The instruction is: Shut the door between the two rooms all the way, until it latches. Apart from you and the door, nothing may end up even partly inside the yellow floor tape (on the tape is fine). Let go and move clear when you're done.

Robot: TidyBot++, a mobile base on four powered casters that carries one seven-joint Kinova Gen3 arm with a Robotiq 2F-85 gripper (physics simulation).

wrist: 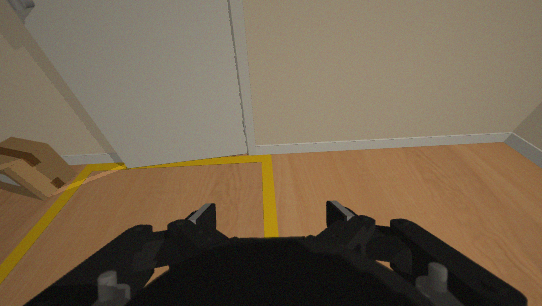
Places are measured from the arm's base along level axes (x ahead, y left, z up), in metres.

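Pixels of known places: gripper, between the fingertips: (271, 214).
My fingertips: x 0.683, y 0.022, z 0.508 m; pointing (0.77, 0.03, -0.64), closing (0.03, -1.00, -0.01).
Observation:
Behind a point stands the place of what it marks.
The grey door (150, 85) {y 0.698, x 1.647, z 0.197 m} fills the upper left of the wrist view and stands almost closed. Its bottom free corner sits slightly out from the wall line, over the back strip of the yellow floor tape (269, 200) {y 0.055, x 1.314, z -0.396 m}. Whether the latch has caught cannot be seen. Part of a grey handle (22, 7) {y 0.979, x 1.523, z 0.561 m} shows at the top left. My gripper (271, 214) {y 0.022, x 0.683, z 0.508 m} is open and empty, apart from the door, and shows in front of the floor near the tape's right strip.
A brown cardboard box (35, 157) {y 1.445, x 1.444, z -0.149 m} is at the left, close to the outer edge of the left tape strip; whether it touches the tape is hard to tell. A beige wall (375, 70) {y -0.564, x 1.790, z 0.210 m} with a white baseboard (380, 143) {y -0.786, x 1.793, z -0.343 m} runs right of the door to a corner.

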